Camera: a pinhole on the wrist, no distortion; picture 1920 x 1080 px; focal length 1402.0 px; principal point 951.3 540.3 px. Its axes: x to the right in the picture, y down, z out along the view. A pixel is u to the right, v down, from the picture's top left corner.
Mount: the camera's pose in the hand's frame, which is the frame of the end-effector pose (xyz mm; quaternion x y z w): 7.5 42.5 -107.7 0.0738 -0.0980 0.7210 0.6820
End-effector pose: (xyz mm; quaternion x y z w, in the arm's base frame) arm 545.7 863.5 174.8 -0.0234 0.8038 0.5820 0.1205
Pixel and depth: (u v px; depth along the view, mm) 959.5 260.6 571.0
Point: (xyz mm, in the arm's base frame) 534.1 1271.5 -61.6
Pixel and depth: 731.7 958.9 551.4
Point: 806.5 1163.8 -75.8
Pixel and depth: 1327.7 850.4 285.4
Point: 634.3 1044.9 176.9
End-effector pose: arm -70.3 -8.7 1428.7 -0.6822 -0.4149 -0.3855 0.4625
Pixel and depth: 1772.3 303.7 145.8
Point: 30.0 27.8 1406.1
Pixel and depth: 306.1 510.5 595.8
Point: -343.9 464.0 1449.7
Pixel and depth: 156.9 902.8 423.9
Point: -346.8 268.0 1364.8
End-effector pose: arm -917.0 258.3 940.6 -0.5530 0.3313 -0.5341 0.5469
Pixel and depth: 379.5 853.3 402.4
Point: -753.8 437.6 1171.4
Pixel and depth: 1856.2 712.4 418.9
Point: -543.8 380.1 793.1
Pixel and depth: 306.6 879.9 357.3
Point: -792.1 420.3 1154.6
